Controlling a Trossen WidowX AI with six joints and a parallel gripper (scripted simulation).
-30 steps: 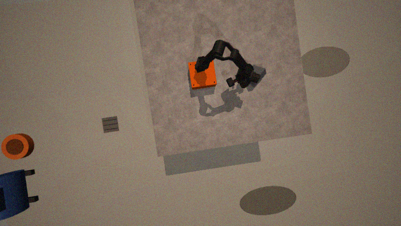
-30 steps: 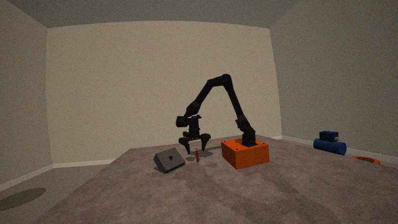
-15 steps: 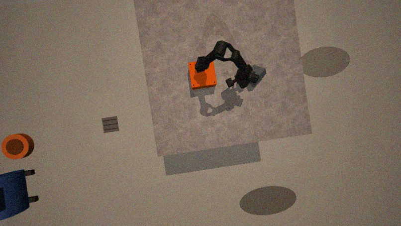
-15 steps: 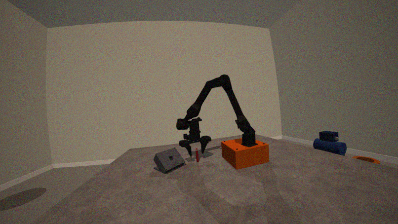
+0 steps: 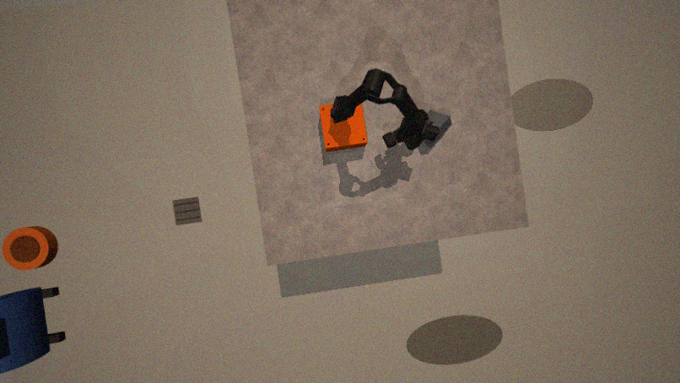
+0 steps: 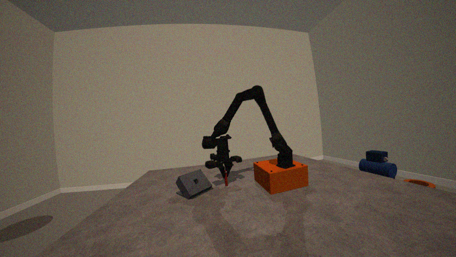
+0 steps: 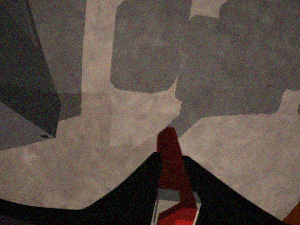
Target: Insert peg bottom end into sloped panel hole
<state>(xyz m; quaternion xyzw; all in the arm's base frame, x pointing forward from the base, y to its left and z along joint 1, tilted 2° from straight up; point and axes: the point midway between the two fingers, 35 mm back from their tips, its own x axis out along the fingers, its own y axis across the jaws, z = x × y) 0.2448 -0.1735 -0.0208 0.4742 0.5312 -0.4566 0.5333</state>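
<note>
Now: gripper tip 160 mm short of the sloped panel. The rest, counted from my gripper tip: red peg (20 mm above).
</note>
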